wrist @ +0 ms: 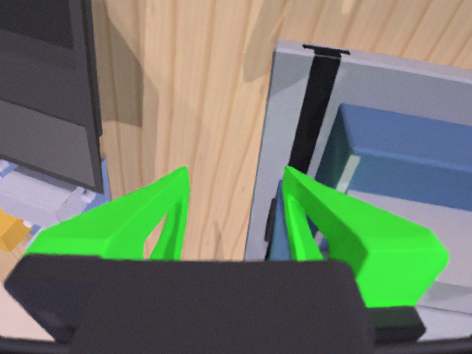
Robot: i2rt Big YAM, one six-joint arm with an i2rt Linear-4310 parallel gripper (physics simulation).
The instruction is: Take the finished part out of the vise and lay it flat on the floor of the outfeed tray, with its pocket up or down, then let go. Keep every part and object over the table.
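Places are measured from the arm's base along level axes (x ahead, y left, z up), in metres.
Pixels of known places: gripper, fingertip midpoint: [236, 177].
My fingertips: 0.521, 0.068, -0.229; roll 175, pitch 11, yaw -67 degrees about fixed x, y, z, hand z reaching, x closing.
Note:
Behind a point stands the place of what it marks, as x, y, z.
My gripper [236, 177] @(0.521, 0.068, -0.229) is partly open, with nothing between its green fingers. Its left fingertip is over the wood and its right fingertip overlaps the left side of the vise [287, 95] @(0.559, 0.063, -0.256). The vise has a grey base with a black slot, and a blue jaw block [405, 132] @(0.576, 0.015, -0.236) at the right. A pale grey surface lies below that block in the view; I cannot tell whether it is the finished part or the vise itself. The right finger hides some of the vise's left side. I cannot identify the outfeed tray for certain.
A dark grey raised object [45, 122] @(0.466, 0.199, -0.259) with a straight edge stands at upper left. Below it, a blue holder [102, 192] @(0.455, 0.139, -0.234) bears a pale grey block [37, 192] @(0.402, 0.201, -0.243), with an orange piece [11, 231] @(0.296, 0.251, -0.245) at the left edge. The wooden table [200, 110] @(0.517, 0.102, -0.276) shows between this side and the vise.

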